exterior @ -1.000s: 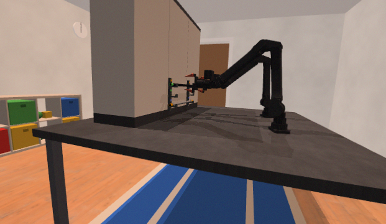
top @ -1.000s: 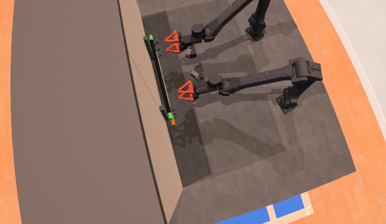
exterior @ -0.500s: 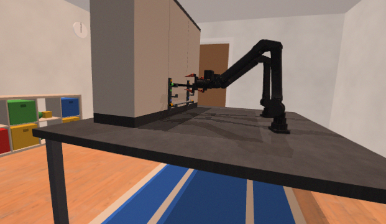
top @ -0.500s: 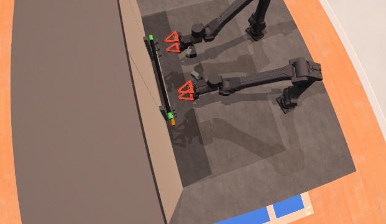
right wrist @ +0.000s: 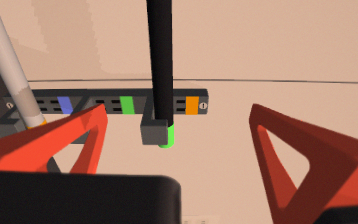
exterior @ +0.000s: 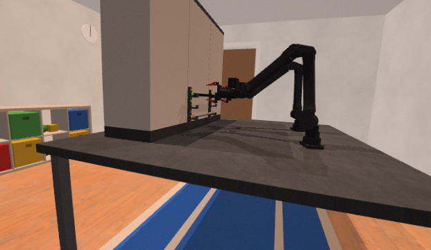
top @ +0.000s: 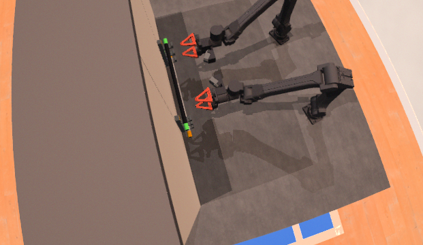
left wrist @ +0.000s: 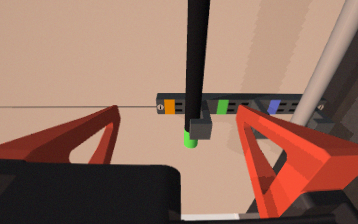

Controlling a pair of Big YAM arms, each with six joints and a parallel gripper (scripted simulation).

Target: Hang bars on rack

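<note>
My left hand is 70 mm short of the black bar, 140 mm to the left of it and 20 mm above it. Round my left hand: beige wall unit: 260 mm ahead, 140 mm to the right, 180 mm above; then silver bar: 70 mm ahead, 140 mm to the right, 170 mm below.
Now: right hand 8 cm short of the black bar, 15 cm to the right of it and 2 cm above it. Also, from my right hand: beige wall unit (27 cm ahead, 16 cm to the left, 18 cm above); then silver bar (8 cm ahead, 16 cm to the left, 17 cm below).
</note>
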